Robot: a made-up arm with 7 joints. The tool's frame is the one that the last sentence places.
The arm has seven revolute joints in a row. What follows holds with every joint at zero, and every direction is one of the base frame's. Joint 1 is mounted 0.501 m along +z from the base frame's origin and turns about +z. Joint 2 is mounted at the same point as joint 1 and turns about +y. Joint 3 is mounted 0.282 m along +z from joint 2 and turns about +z. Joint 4 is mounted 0.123 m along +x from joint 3 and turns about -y. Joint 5 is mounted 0.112 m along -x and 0.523 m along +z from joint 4 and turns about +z. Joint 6 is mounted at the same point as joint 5 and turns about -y. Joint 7 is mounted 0.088 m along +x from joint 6 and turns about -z. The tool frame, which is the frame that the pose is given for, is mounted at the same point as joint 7; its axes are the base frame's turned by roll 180, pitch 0 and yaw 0 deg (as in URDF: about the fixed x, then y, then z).
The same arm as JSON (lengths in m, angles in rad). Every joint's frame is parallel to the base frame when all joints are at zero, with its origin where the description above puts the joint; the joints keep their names.
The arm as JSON. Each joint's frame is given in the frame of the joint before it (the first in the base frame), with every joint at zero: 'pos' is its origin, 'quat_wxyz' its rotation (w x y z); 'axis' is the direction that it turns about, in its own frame. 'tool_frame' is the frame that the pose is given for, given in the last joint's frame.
{
  "length_unit": "m",
  "angle_unit": "rad",
  "joints": [
    {
      "joint": "joint 1",
      "pos": [
        0.0,
        0.0,
        0.501
      ],
      "quat_wxyz": [
        1.0,
        0.0,
        0.0,
        0.0
      ],
      "axis": [
        0.0,
        0.0,
        1.0
      ]
    },
    {
      "joint": "joint 2",
      "pos": [
        0.0,
        0.0,
        0.0
      ],
      "quat_wxyz": [
        1.0,
        0.0,
        0.0,
        0.0
      ],
      "axis": [
        0.0,
        1.0,
        0.0
      ]
    },
    {
      "joint": "joint 3",
      "pos": [
        0.0,
        0.0,
        0.282
      ],
      "quat_wxyz": [
        1.0,
        0.0,
        0.0,
        0.0
      ],
      "axis": [
        0.0,
        0.0,
        1.0
      ]
    },
    {
      "joint": "joint 4",
      "pos": [
        0.123,
        0.0,
        0.0
      ],
      "quat_wxyz": [
        1.0,
        0.0,
        0.0,
        0.0
      ],
      "axis": [
        0.0,
        -1.0,
        0.0
      ]
    },
    {
      "joint": "joint 5",
      "pos": [
        -0.112,
        0.0,
        0.523
      ],
      "quat_wxyz": [
        1.0,
        0.0,
        0.0,
        0.0
      ],
      "axis": [
        0.0,
        0.0,
        1.0
      ]
    },
    {
      "joint": "joint 6",
      "pos": [
        0.0,
        0.0,
        0.0
      ],
      "quat_wxyz": [
        1.0,
        0.0,
        0.0,
        0.0
      ],
      "axis": [
        0.0,
        -1.0,
        0.0
      ]
    },
    {
      "joint": "joint 7",
      "pos": [
        0.088,
        0.0,
        0.0
      ],
      "quat_wxyz": [
        1.0,
        0.0,
        0.0,
        0.0
      ],
      "axis": [
        0.0,
        0.0,
        -1.0
      ]
    }
  ],
  "tool_frame": {
    "pos": [
      0.0,
      0.0,
      0.0
    ],
    "quat_wxyz": [
      0.0,
      1.0,
      0.0,
      0.0
    ]
  }
}

